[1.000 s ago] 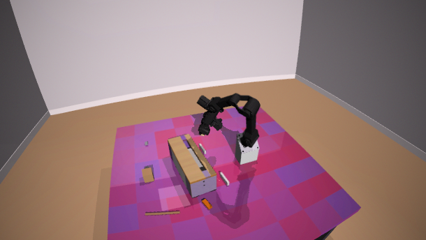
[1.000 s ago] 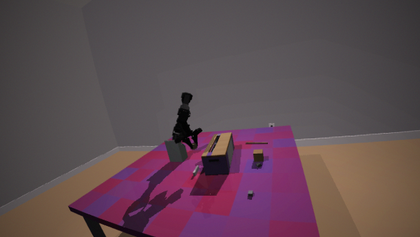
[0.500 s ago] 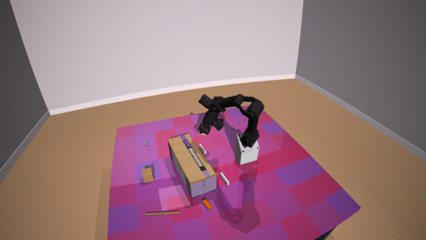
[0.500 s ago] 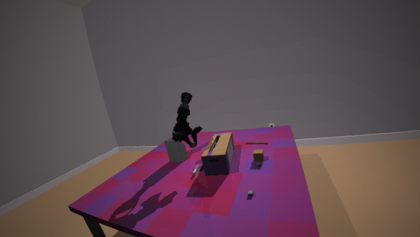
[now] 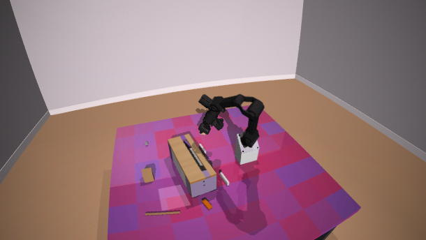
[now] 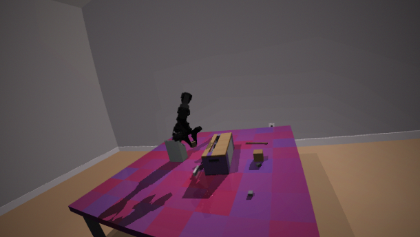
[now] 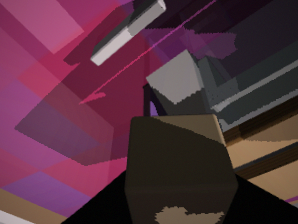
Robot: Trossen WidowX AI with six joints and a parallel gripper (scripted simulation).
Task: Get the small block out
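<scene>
Now: the small tan block 10 mm to the left of my gripper tip, 10 mm behind it and 10 mm above it. The rest, counted from my gripper tip: thin stick 370 mm ahead, 350 mm to the left, 170 mm below; orange piece 380 mm to the left, 170 mm below, 140 mm ahead.
</scene>
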